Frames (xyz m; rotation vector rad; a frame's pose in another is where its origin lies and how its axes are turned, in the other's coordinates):
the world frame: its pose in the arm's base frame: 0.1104 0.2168 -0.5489 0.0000 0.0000 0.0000
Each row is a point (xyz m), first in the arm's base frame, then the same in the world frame.
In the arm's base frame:
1: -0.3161 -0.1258 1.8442
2: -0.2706 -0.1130 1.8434
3: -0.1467 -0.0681 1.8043
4: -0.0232 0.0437 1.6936
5: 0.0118 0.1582 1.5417
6: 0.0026 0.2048 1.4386
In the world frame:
1: -0.4265 -0.3426 2.3931
2: -0.3810 -0.3298 2.3923
3: -0.2571 -0.2849 2.3532
4: -0.1336 -0.1731 2.2425
5: -0.0986 -0.0586 2.0906
6: -0.1078 -0.0120 1.9875

